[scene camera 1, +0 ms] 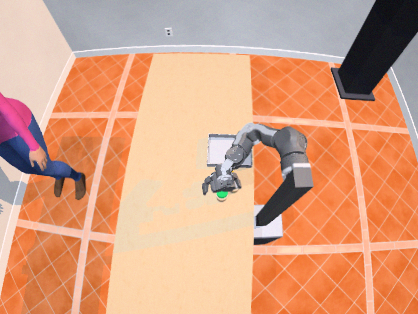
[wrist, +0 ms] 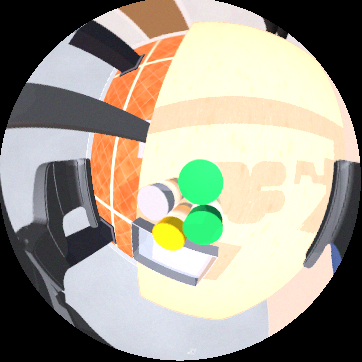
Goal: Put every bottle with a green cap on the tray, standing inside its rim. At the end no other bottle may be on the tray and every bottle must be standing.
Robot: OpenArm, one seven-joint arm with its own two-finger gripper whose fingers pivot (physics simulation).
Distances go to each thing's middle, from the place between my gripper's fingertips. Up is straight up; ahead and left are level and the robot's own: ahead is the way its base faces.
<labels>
I see my gripper 4 cm past the yellow-capped bottle [wrist: 168, 233], 10 cm to the left of it and 14 cm above it. Round my hand: grey tray [scene camera 1: 218, 144] (5 cm behind, 26 cm to the right, 17 cm below).
</labels>
